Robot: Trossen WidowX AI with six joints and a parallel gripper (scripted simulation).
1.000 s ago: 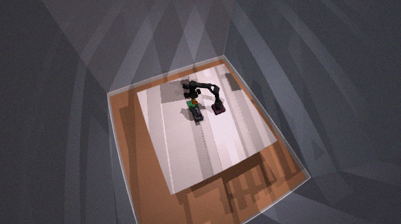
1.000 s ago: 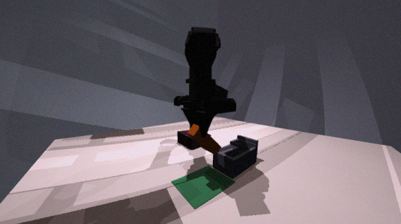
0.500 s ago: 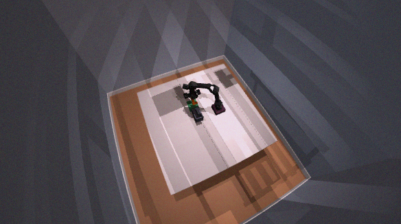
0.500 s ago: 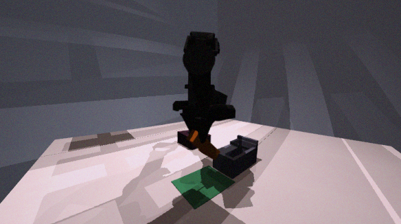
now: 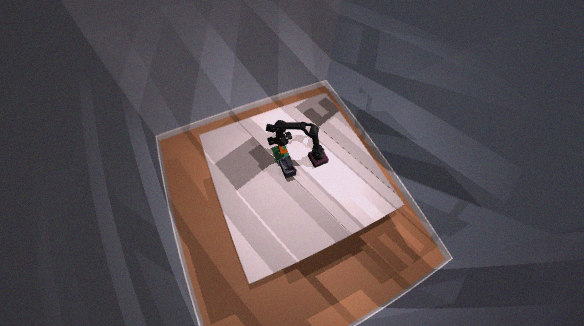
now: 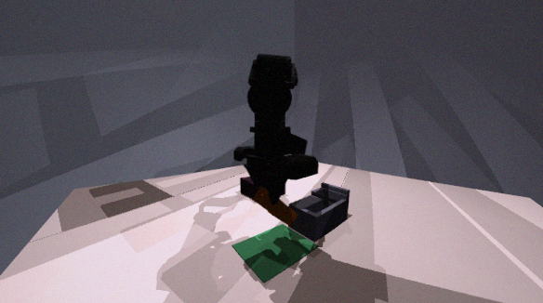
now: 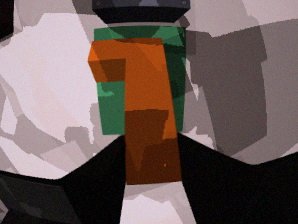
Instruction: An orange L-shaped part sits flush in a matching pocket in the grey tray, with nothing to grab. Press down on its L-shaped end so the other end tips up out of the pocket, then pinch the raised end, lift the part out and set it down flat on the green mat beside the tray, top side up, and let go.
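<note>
Right now my gripper tip is 13 cm above the green mat and 2 cm to the right of it. The rest, counted from my gripper tip: orange L-shaped part 3 cm to the left, 3 cm below, 1 cm behind.
</note>
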